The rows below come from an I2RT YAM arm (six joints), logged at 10 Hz.
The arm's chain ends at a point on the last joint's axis. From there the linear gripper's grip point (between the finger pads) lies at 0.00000 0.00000 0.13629 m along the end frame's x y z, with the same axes.
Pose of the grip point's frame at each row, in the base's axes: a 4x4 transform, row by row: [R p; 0 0 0 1], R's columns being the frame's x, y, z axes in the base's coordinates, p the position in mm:
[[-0.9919 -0.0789 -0.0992 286.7], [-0.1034 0.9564 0.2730 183.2], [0.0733 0.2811 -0.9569 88.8], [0 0 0 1]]
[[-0.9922 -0.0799 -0.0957 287.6], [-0.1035 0.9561 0.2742 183.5], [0.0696 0.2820 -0.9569 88.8], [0 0 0 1]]
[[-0.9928 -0.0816 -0.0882 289.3], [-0.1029 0.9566 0.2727 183.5], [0.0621 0.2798 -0.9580 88.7], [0 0 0 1]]
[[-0.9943 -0.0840 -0.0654 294.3], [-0.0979 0.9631 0.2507 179.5], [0.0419 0.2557 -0.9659 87.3], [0 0 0 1]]
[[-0.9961 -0.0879 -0.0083 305.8], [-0.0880 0.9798 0.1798 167.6], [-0.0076 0.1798 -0.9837 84.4], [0 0 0 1]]
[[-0.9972 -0.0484 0.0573 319.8], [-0.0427 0.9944 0.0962 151.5], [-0.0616 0.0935 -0.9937 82.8], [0 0 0 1]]
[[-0.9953 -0.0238 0.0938 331.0], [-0.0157 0.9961 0.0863 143.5], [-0.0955 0.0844 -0.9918 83.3], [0 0 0 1]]
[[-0.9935 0.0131 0.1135 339.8], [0.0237 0.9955 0.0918 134.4], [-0.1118 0.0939 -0.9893 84.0], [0 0 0 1]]
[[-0.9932 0.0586 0.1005 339.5], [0.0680 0.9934 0.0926 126.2], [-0.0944 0.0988 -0.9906 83.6], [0 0 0 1]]
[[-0.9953 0.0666 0.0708 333.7], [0.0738 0.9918 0.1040 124.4], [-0.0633 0.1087 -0.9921 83.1], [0 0 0 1]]
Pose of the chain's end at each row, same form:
[[-0.9919 -0.0789 -0.0992 300.2], [-0.1034 0.9564 0.2730 146.0], [0.0733 0.2811 -0.9569 219.2], [0 0 0 1]]
[[-0.9922 -0.0799 -0.0957 300.6], [-0.1035 0.9561 0.2742 146.1], [0.0696 0.2820 -0.9569 219.2], [0 0 0 1]]
[[-0.9928 -0.0816 -0.0882 301.3], [-0.1029 0.9566 0.2727 146.3], [0.0621 0.2798 -0.9580 219.3], [0 0 0 1]]
[[-0.9943 -0.0840 -0.0654 303.2], [-0.0979 0.9631 0.2507 145.3], [0.0419 0.2557 -0.9659 218.9], [0 0 0 1]]
[[-0.9961 -0.0879 -0.0083 306.9], [-0.0880 0.9798 0.1798 143.1], [-0.0076 0.1798 -0.9837 218.5], [0 0 0 1]]
[[-0.9972 -0.0484 0.0573 312.0], [-0.0427 0.9944 0.0962 138.4], [-0.0616 0.0935 -0.9937 218.2], [0 0 0 1]]
[[-0.9953 -0.0238 0.0938 318.2], [-0.0157 0.9961 0.0863 131.7], [-0.0955 0.0844 -0.9918 218.5], [0 0 0 1]]
[[-0.9935 0.0131 0.1135 324.3], [0.0237 0.9955 0.0918 121.9], [-0.1118 0.0939 -0.9893 218.8], [0 0 0 1]]
[[-0.9932 0.0586 0.1005 325.8], [0.0680 0.9934 0.0926 113.6], [-0.0944 0.0988 -0.9906 218.6], [0 0 0 1]]
[[-0.9953 0.0666 0.0708 324.1], [0.0738 0.9918 0.1040 110.2], [-0.0633 0.1087 -0.9921 218.3], [0 0 0 1]]

